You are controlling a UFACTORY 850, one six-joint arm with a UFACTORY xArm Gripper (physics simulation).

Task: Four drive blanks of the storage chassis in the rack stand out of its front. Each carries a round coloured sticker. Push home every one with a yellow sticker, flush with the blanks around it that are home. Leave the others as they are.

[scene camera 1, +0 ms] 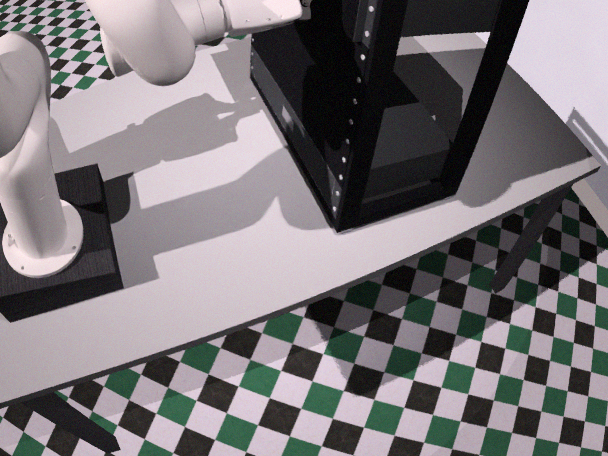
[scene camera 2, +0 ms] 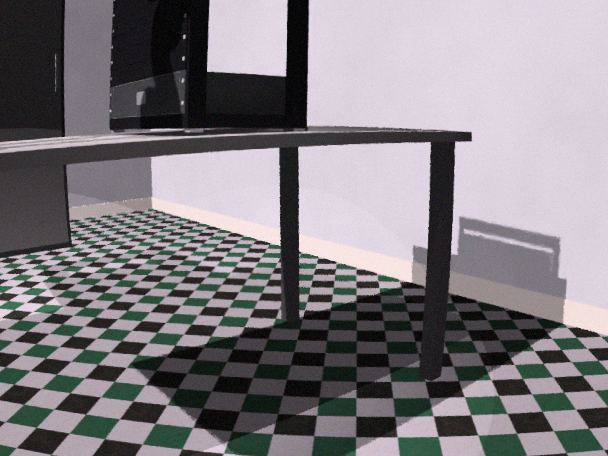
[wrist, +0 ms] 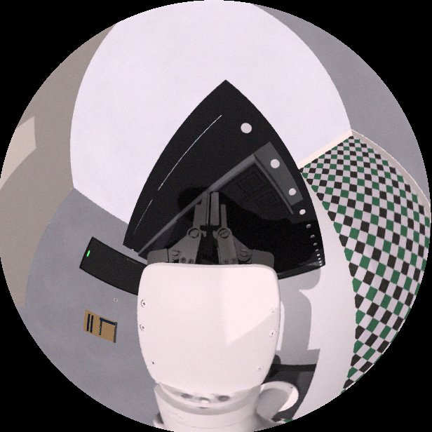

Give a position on a black rack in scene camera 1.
357, 131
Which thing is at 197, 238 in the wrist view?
My gripper.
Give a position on a black rack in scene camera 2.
158, 80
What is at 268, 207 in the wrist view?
A black rack.
